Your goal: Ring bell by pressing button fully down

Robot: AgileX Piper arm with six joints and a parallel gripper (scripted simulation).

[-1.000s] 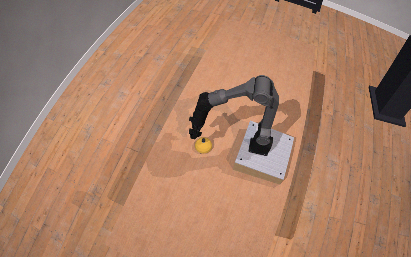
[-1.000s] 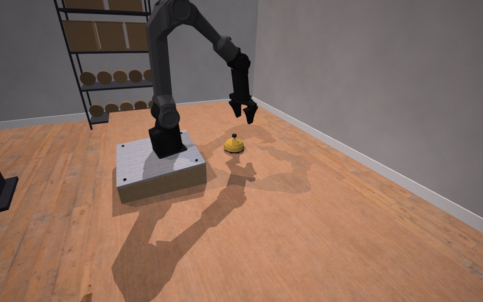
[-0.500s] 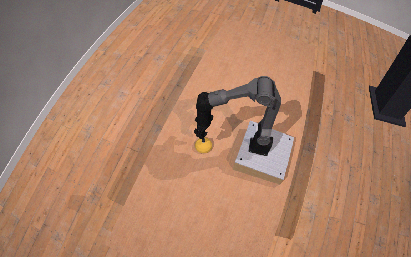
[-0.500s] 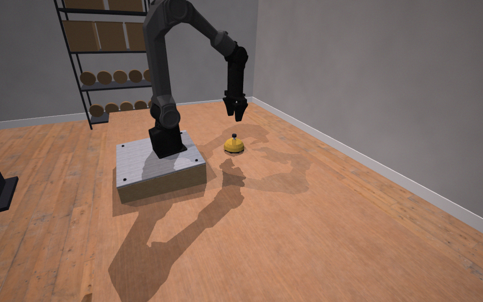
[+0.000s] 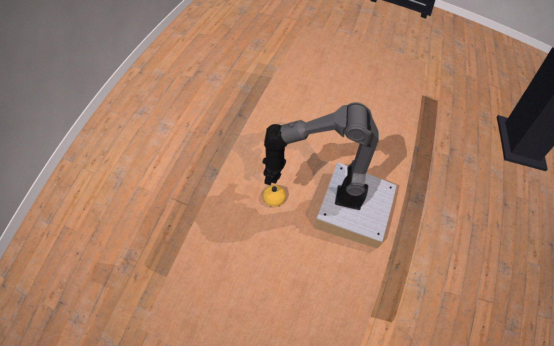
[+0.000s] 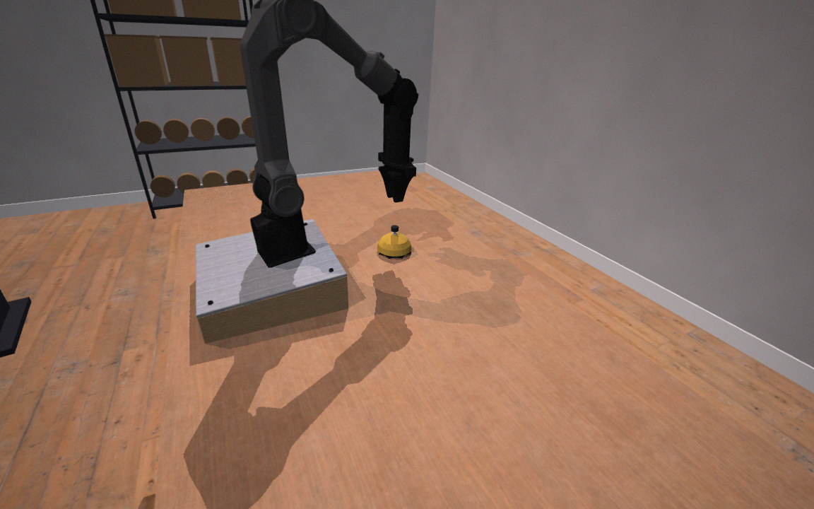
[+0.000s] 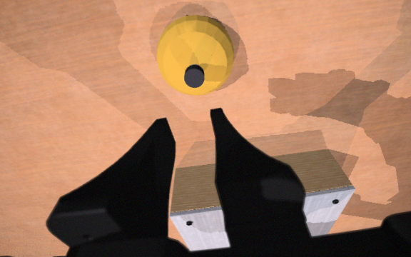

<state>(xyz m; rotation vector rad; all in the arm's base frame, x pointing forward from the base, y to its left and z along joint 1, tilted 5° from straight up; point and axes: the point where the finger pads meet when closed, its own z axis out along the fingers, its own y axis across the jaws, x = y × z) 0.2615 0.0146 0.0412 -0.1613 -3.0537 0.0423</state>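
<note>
Now: the button 80 mm below my hand. Also, from my hand: bell 100 mm below.
</note>
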